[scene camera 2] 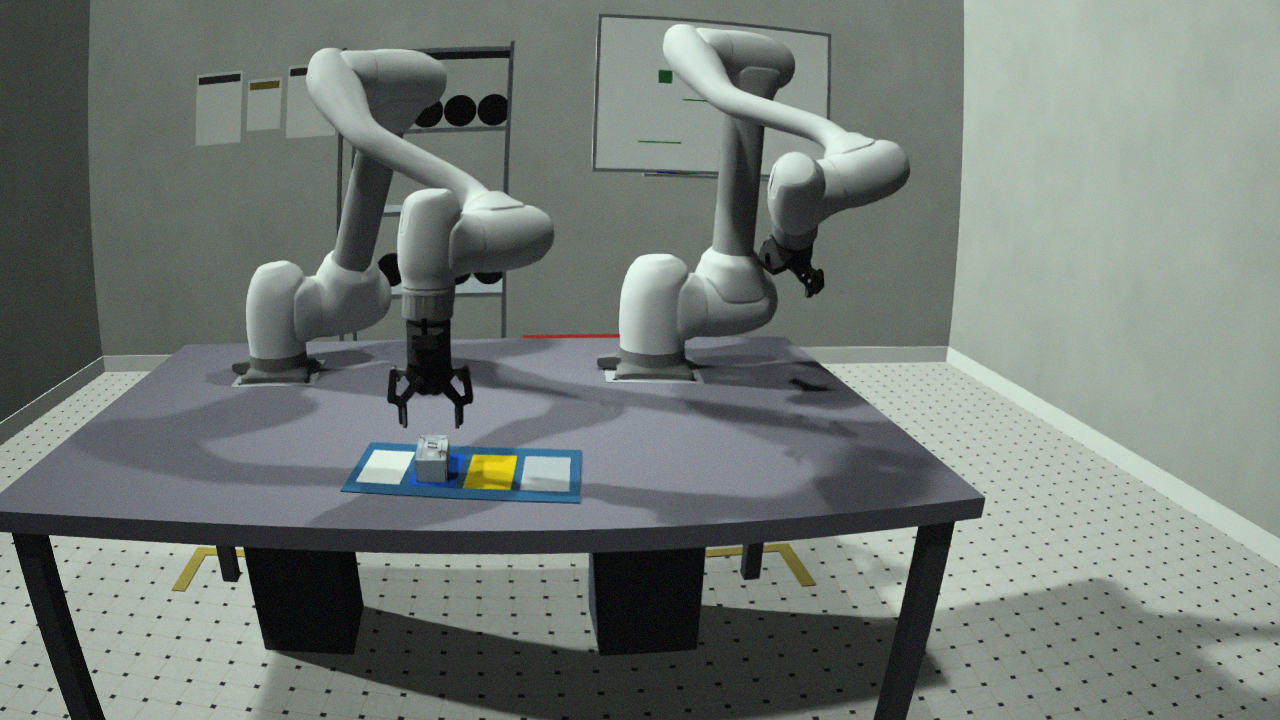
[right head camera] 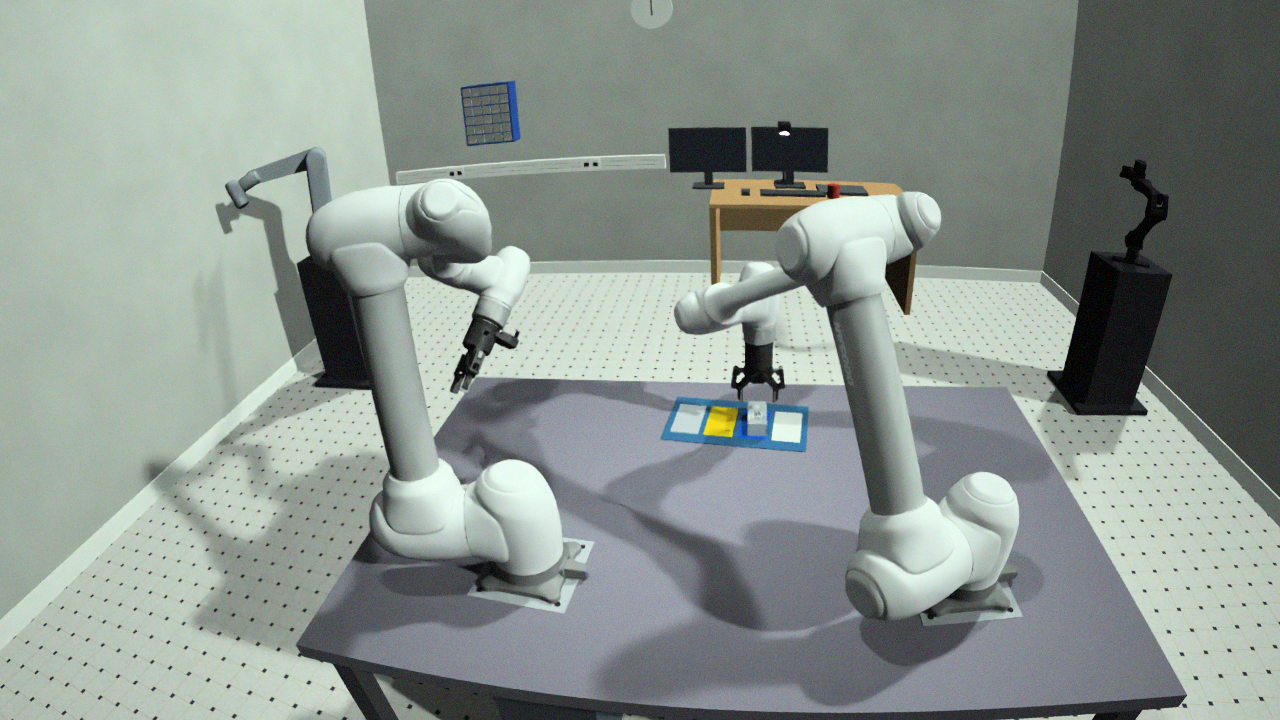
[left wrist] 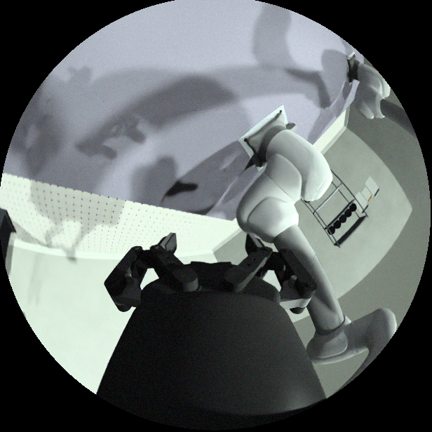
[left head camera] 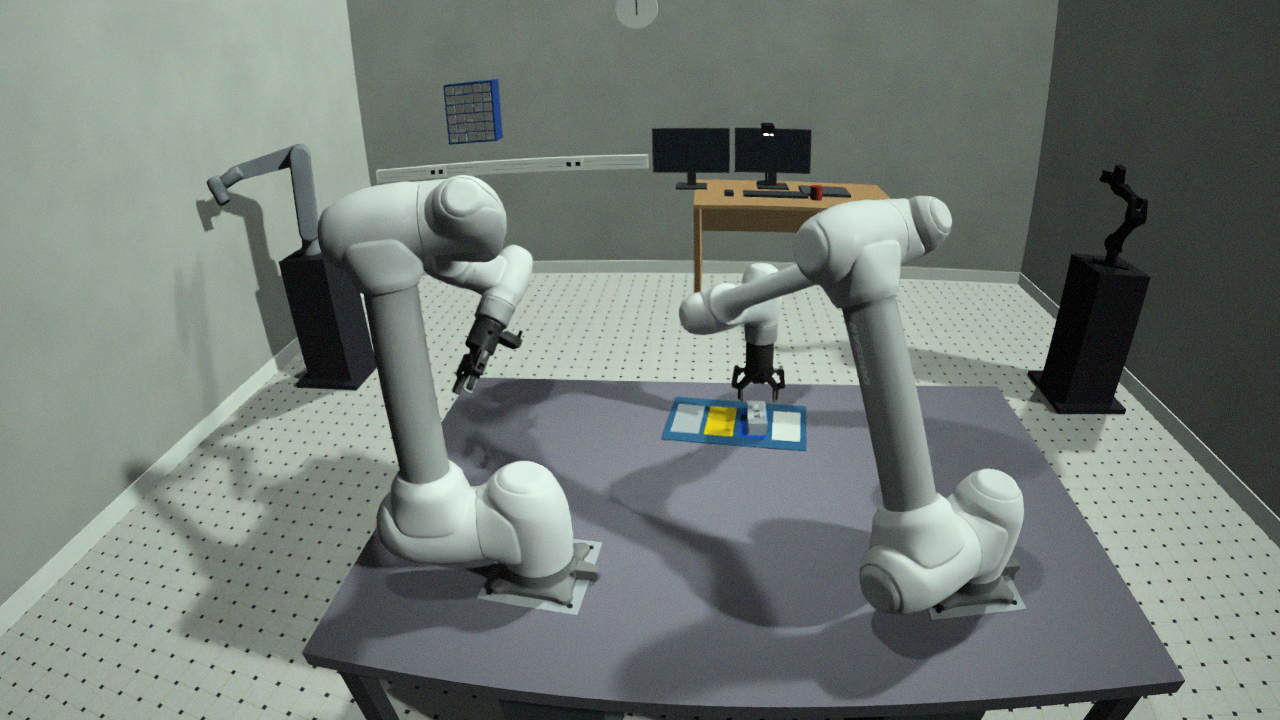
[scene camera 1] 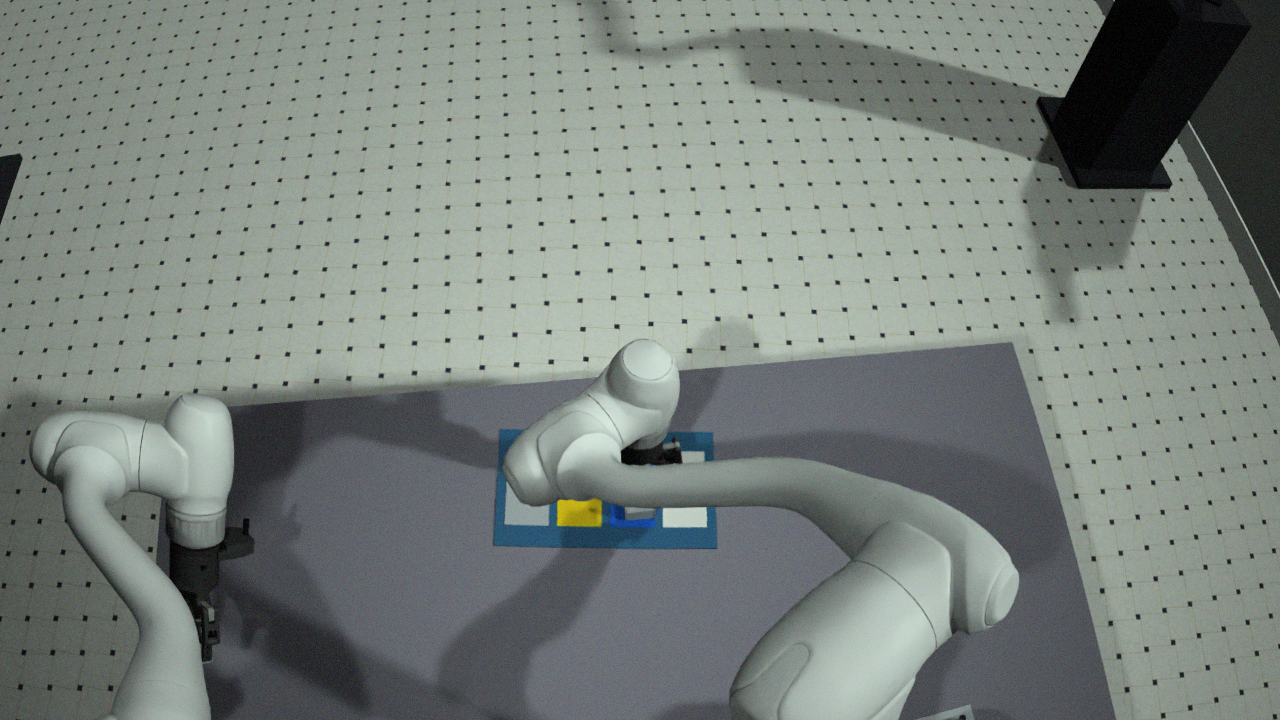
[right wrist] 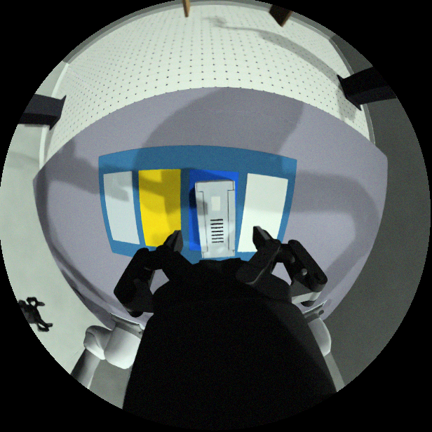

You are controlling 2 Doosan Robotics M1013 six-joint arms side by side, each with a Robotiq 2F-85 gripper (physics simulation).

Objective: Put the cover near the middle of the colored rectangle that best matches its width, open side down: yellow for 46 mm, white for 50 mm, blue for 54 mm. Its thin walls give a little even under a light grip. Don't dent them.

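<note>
The light grey cover (left head camera: 757,419) (right head camera: 757,420) (scene camera 2: 432,459) (right wrist: 215,200) stands upright on the blue rectangle (right wrist: 212,175), its closed, slotted top up; its lower rim is hard to see. The yellow rectangle (scene camera 2: 491,471) (right wrist: 160,200) is on one side of it, the white rectangle (scene camera 2: 385,466) (right wrist: 265,210) on the other. My right gripper (left head camera: 758,396) (right head camera: 758,397) (scene camera 2: 431,424) is open and empty, pointing down above the cover, apart from it. My left gripper (left head camera: 464,386) (scene camera 2: 814,288) (left wrist: 210,240) is open and empty, raised far from the cover.
The blue-bordered board (scene camera 2: 572,497) (right wrist: 200,154) also bears a pale grey rectangle (scene camera 2: 546,473) (right wrist: 121,210) beyond the yellow one. It lies near the edge of the table (left head camera: 626,573) farthest from the arm bases. The right forearm hides part of the board in scene camera 1.
</note>
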